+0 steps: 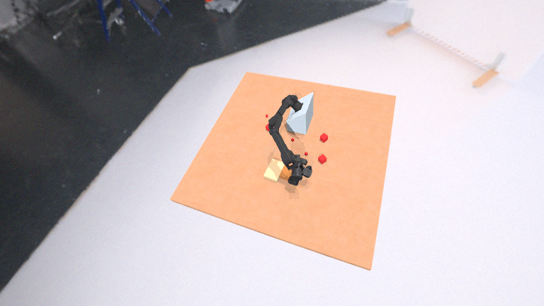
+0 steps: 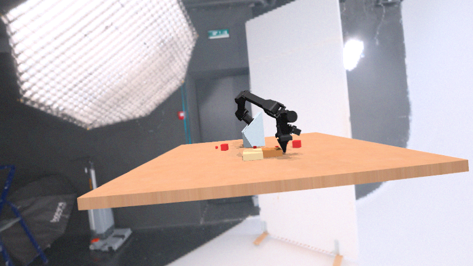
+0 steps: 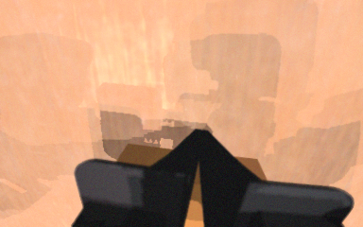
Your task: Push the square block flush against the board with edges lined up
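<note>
My gripper tip is 7 cm to the left of the square block, 1 cm below it and 1 cm past it. From my gripper tip the other things lie so: board (17 cm to the right, 1 cm above).
</note>
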